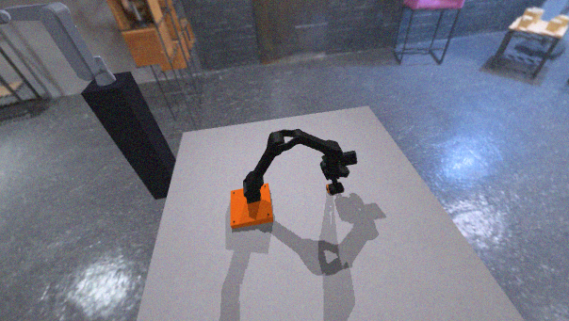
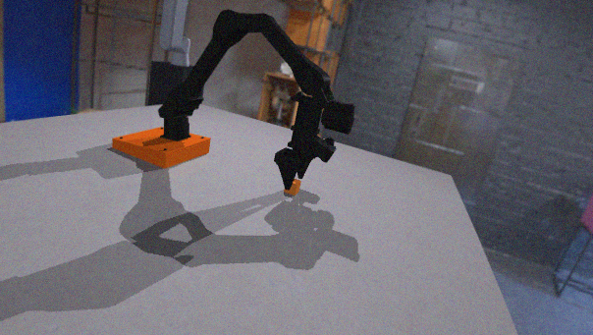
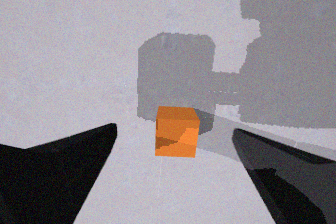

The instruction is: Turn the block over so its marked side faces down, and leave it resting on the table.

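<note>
My gripper tip is 10 mm past the orange block and 10 mm above it.
</note>
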